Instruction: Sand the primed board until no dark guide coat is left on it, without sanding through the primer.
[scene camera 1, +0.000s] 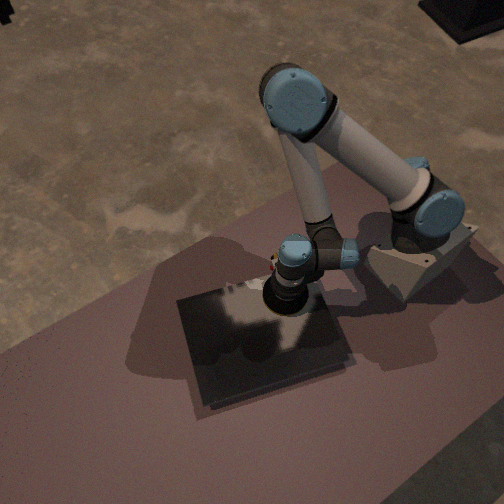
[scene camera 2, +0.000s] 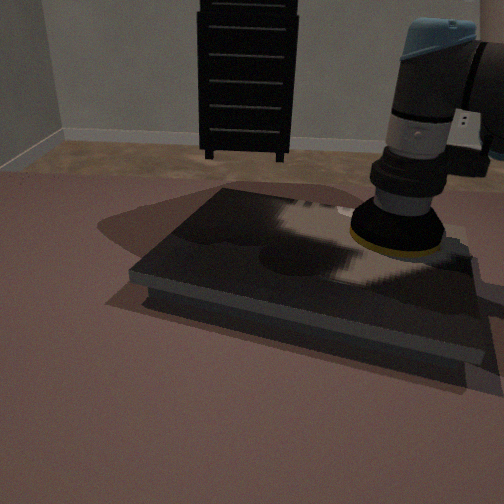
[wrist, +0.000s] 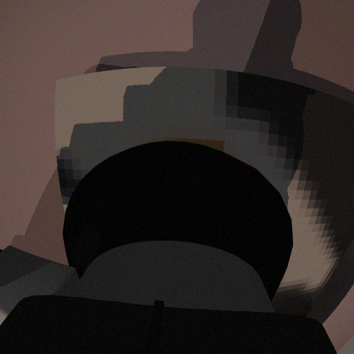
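Observation:
The primed board lies flat on a raised support. Dark guide coat covers its left side, its front and its right front part. A pale patch runs from the back middle towards the right middle, with stepped edges. A small dark spot shows near the board's edge in the wrist view. My round black sander, with a yellow rim, is at the back right of the board, on or barely above it; contact is unclear. The sander hides the surface beneath it.
The board's support stands on a brownish-pink table. The arm's grey base block stands right of the board. A black drawer cabinet stands by the back wall. Arm shadows fall across board and table.

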